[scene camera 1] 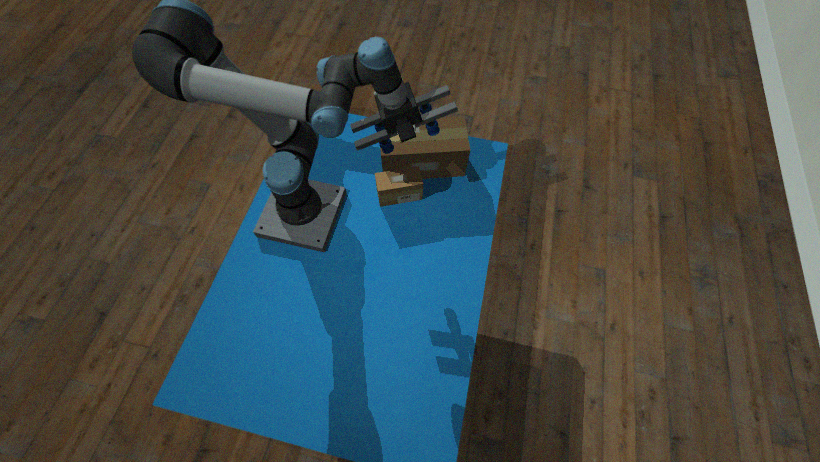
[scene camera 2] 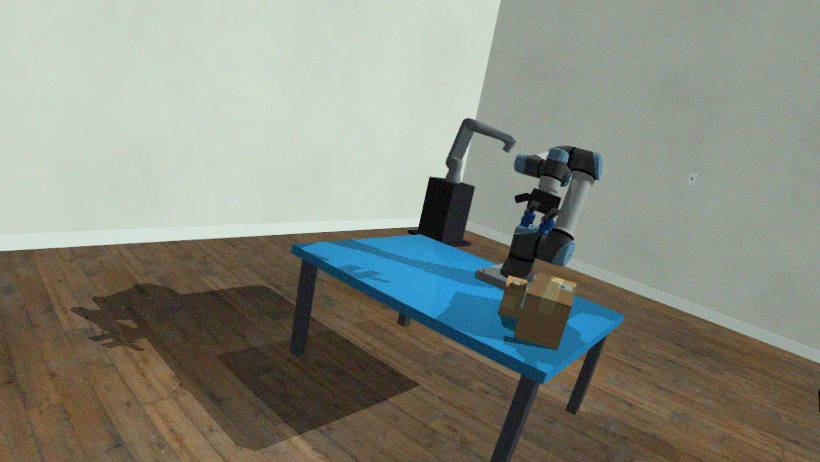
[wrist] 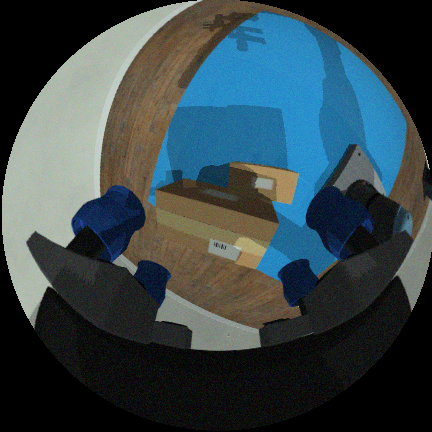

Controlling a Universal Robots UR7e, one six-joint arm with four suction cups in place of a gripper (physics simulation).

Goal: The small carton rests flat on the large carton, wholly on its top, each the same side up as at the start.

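Frame: origin at the arm's base, x ahead, y left, z up, level; millimetres.
Seen in the pictures: end effector, tool point: [scene camera 2: 535, 227] [wrist: 225, 250]; arm's base, origin of the base link: [scene camera 1: 299, 206] [scene camera 2: 516, 276].
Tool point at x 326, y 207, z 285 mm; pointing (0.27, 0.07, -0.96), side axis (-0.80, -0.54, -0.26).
Observation:
Pixels of each thing's top centre, then the offset from my tool point to it. Level surfaces: height alone.
- large carton, middle of its top: [wrist: 205, 231] [scene camera 2: 553, 287] [scene camera 1: 423, 135] dx +9, dy +138, dz -168 mm
- small carton, middle of its top: [wrist: 261, 182] [scene camera 1: 398, 178] [scene camera 2: 516, 283] dx -24, dy -27, dz -218 mm
- blue table, its level: dz -322 mm
The large carton [scene camera 1: 436, 157] [scene camera 2: 542, 327] [wrist: 215, 207] is a long brown box with a pale tape band and a barcode label; it stands at one end of the blue table. The small carton [scene camera 1: 395, 197] [scene camera 2: 509, 298] [wrist: 285, 183], light brown with a white label on top, stands on the table close beside the large carton's long side. Whether they touch is unclear. My gripper [scene camera 1: 406, 127] [scene camera 2: 537, 221] [wrist: 225, 250], with four blue suction cups, is open and holds nothing. It hangs above the cartons, clearly apart from them, and partly covers the large carton in scene camera 1.
My arm's grey base plate [scene camera 1: 298, 234] [wrist: 354, 167] is fixed on the blue table [scene camera 1: 258, 338] [scene camera 2: 395, 275] [wrist: 300, 75], near the cartons. A black pedestal [scene camera 2: 444, 209] with a grey arm stands beyond the table. Shadows of my arm and the cartons fall across the table.

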